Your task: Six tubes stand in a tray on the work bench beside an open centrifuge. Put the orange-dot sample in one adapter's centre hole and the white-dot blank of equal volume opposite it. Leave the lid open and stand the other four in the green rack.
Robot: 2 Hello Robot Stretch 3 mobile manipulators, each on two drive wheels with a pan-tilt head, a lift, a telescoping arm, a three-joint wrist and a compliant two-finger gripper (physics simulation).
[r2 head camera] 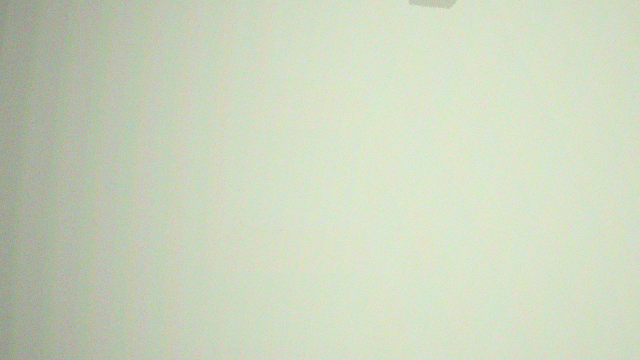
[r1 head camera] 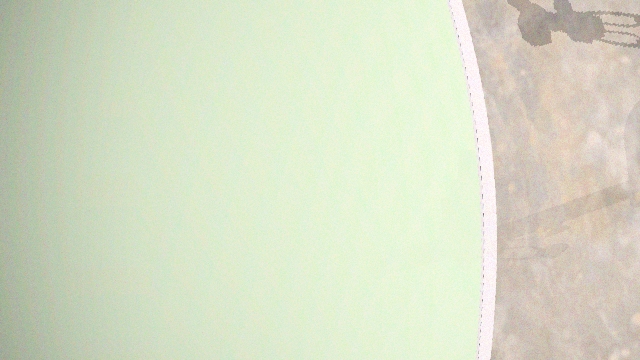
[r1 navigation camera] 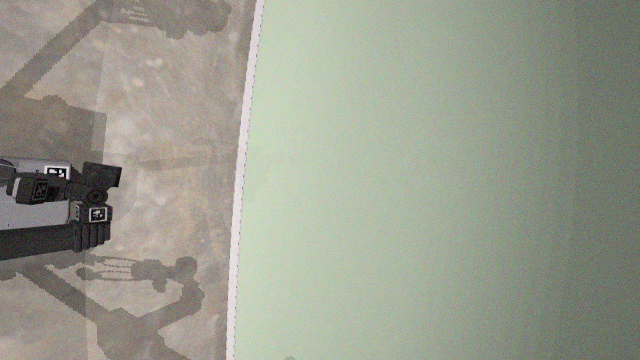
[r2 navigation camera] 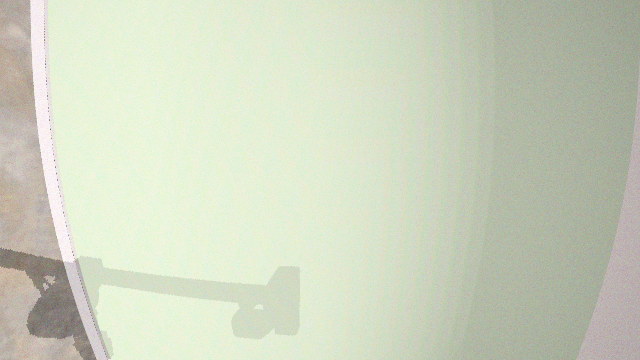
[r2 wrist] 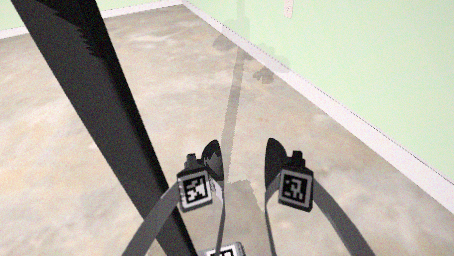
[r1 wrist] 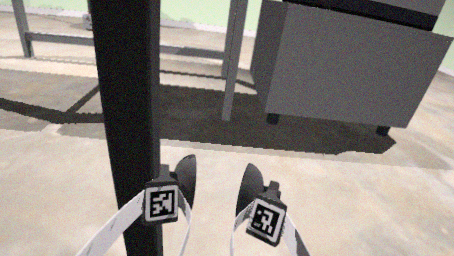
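Observation:
My r1 gripper is open and empty in the r1 wrist view, with its two dark fingertips apart above the floor. A grey table frame with thin legs stands beyond it. My r2 gripper is open and empty in the r2 wrist view, with floor and a shadow behind its fingers. The tubes, the tray, the centrifuge and the green rack do not show in these views. Whether the grey frame belongs to the work bench, I cannot tell.
A large grey cabinet on short dark feet stands right of the frame. A black post crosses each wrist view at left. Robot parts show in the r1 navigation view. Pale green wall fills much of the head and navigation views.

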